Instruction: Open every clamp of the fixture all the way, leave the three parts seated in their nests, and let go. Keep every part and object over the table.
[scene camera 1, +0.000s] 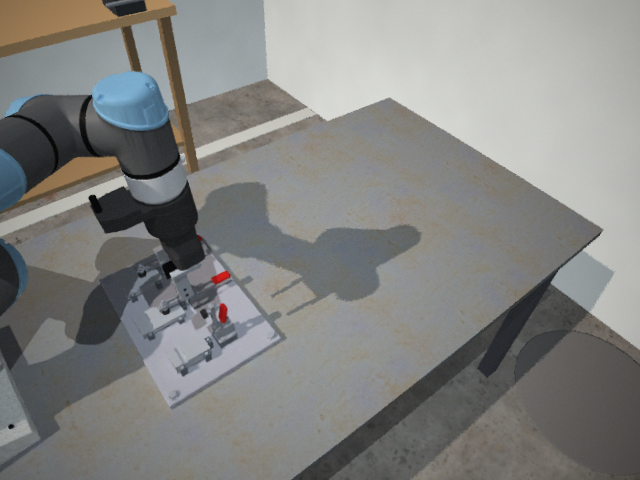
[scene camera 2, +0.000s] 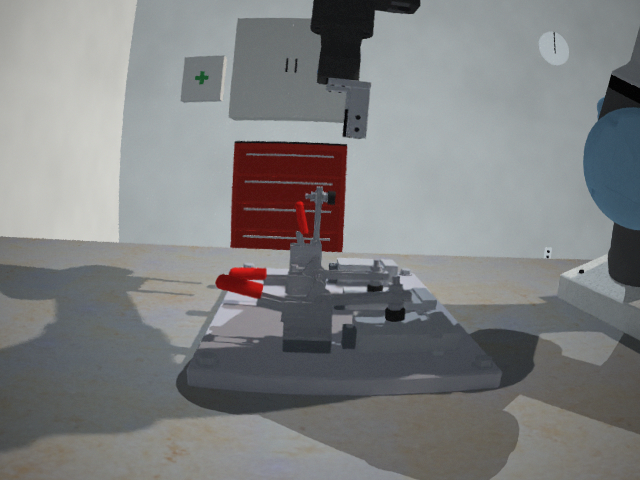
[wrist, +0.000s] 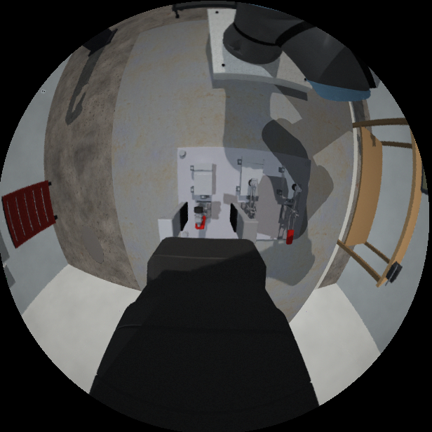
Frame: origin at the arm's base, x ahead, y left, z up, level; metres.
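Where they show: gripper, fingertip midpoint: (scene camera 1: 179, 285) (scene camera 2: 353, 137).
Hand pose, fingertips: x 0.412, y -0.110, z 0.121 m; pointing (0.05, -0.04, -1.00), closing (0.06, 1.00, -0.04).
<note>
After its pixels a point has its place.
The fixture plate (scene camera 1: 253, 330) @[z -0.052, x 0.511, y -0.156 m] (scene camera 2: 403, 369) @[z -0.052, x 0.401, y 0.139 m] (wrist: 185, 165) carries three red-handled clamps. The clamp at the left in the wrist view (wrist: 200, 220) is open: its arm stands upright in scene view 2 (scene camera 2: 317, 217) @[z 0.026, x 0.448, y -0.128 m]. The middle clamp (scene camera 1: 220, 277) @[z -0.016, x 0.520, y -0.029 m] (scene camera 2: 250, 272) @[z -0.017, x 0.519, y -0.019 m] (wrist: 252, 190) and the clamp at the right in the wrist view (wrist: 290, 235), nearest in scene view 2 (scene camera 2: 239, 285) @[z -0.002, x 0.522, y 0.092 m], are closed, arms down. Pale parts (scene camera 1: 191, 346) (scene camera 2: 403, 333) (wrist: 204, 180) sit in their nests; the others are partly covered. My gripper (scene camera 1: 175, 279) @[z 0.121, x 0.412, y -0.110 m] (scene camera 2: 355, 126) @[z 0.121, x 0.412, y -0.110 m] (wrist: 208, 211) is open and empty, above the clamps, touching none.
The fixture lies on the table (scene camera 1: 413, 180) @[z -0.067, x 1.130, y -0.025 m] (scene camera 2: 103, 403) @[z -0.067, x 0.613, y 0.190 m] (wrist: 165, 100). The robot's base block (scene camera 1: 12, 418) @[z -0.028, x 0.091, y -0.063 m] (scene camera 2: 584, 284) @[z -0.034, x 0.106, y -0.038 m] (wrist: 217, 55) stands beyond the parts' side. The upright clamp arm is the tallest part of the fixture. A wooden shelf (scene camera 1: 178, 87) (wrist: 372, 200) stands beside the table.
</note>
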